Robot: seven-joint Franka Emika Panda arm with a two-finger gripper.
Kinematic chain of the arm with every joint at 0, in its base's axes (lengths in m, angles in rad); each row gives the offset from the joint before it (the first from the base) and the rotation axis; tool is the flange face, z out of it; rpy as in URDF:
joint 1: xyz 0 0 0.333 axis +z
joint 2: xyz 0 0 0 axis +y
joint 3: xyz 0 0 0.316 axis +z
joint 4: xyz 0.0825 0 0 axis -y
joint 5: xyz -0.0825 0 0.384 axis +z
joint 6: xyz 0 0 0 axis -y
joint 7: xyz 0.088 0 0 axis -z
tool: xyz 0 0 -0.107 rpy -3.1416 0 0
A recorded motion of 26 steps. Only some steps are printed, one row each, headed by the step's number.
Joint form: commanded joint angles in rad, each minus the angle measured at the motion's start. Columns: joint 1, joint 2, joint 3, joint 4, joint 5, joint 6, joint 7.
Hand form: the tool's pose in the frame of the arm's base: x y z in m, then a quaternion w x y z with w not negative. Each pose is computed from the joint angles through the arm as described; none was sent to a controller.
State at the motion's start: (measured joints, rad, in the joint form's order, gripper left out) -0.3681 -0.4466 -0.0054 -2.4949 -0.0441 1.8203 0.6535
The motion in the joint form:
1: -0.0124 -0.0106 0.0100 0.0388 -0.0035 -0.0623 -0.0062
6: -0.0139 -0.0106 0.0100 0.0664 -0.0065 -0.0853 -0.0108
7: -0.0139 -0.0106 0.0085 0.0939 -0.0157 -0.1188 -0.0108
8: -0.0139 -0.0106 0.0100 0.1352 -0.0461 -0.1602 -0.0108
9: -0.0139 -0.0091 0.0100 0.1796 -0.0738 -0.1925 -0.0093
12: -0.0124 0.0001 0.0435 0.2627 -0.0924 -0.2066 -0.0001
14: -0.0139 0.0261 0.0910 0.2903 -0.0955 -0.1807 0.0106
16: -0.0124 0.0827 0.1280 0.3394 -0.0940 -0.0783 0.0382
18: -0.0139 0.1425 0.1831 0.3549 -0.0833 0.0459 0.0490
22: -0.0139 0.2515 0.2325 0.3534 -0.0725 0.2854 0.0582
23: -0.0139 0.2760 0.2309 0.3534 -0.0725 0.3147 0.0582
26: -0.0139 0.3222 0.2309 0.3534 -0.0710 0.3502 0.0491
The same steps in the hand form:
1: 0.3502 -0.1427 0.4438 0.03970 0.86873 -0.47990 -0.11584
6: 0.3524 -0.1446 0.4547 0.04064 0.86961 -0.47881 -0.11348
7: 0.3528 -0.1465 0.4650 0.04525 0.86908 -0.47878 -0.11587
8: 0.3541 -0.1498 0.4813 0.06065 0.86982 -0.47621 -0.11378
9: 0.3562 -0.1539 0.4991 0.07385 0.86973 -0.47619 -0.10659
12: 0.3720 -0.1456 0.5329 0.08806 0.87575 -0.46897 -0.07329
14: 0.3903 -0.1296 0.5367 0.09806 0.88345 -0.45470 -0.05619
16: 0.4243 -0.1190 0.5429 0.09289 0.88959 -0.44716 -0.00680
18: 0.4582 -0.0979 0.5327 0.08191 0.90153 -0.42359 0.03326
22: 0.5058 -0.0793 0.5011 0.05033 0.91279 -0.39434 0.09370
23: 0.5121 -0.0815 0.4918 0.04621 0.91319 -0.39352 0.09538
26: 0.5218 -0.0838 0.4718 0.04121 0.91647 -0.38791 0.08889

